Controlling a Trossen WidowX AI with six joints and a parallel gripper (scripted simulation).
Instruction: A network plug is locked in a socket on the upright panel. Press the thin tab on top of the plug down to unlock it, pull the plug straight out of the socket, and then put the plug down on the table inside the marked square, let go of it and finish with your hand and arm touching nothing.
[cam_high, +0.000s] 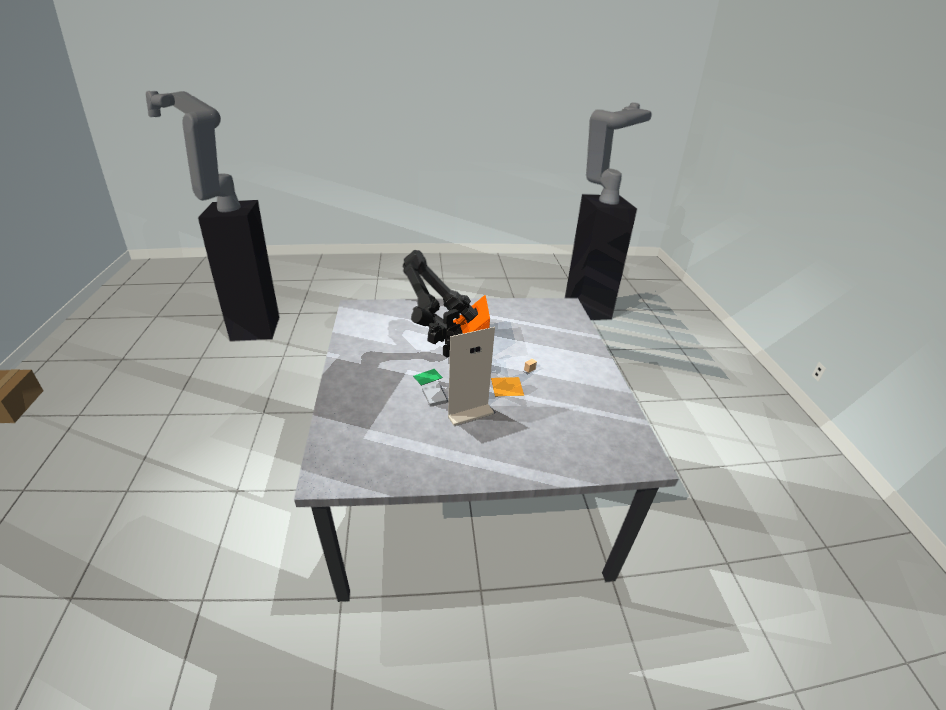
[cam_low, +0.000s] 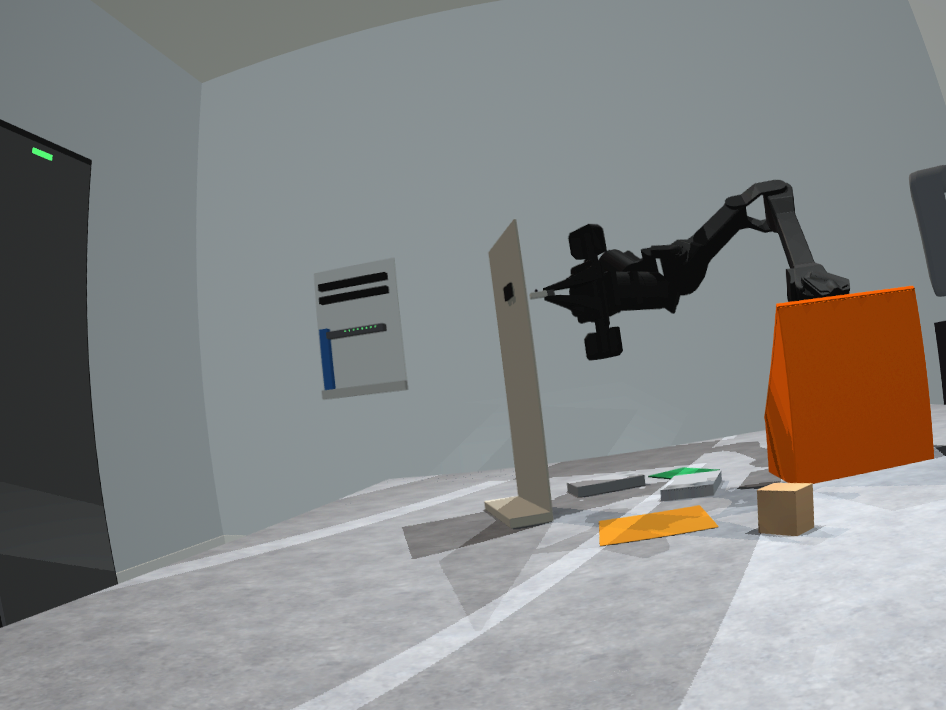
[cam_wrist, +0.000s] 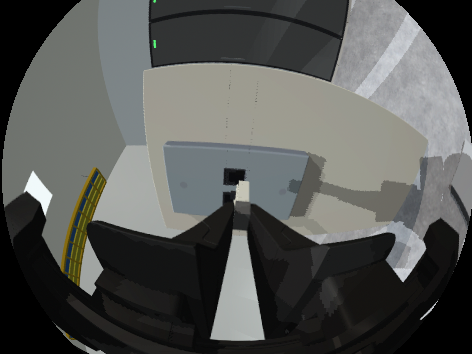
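My gripper tip is now 280 mm above the orange marked square, 200 mm to the right of it and 90 mm past it. From my gripper tip the other things lie so: beige panel (120 mm below, 50 mm ahead, 20 mm to the left); grey network plug (10 mm ahead); brown cube (330 mm to the left, 270 mm below, 200 mm behind).
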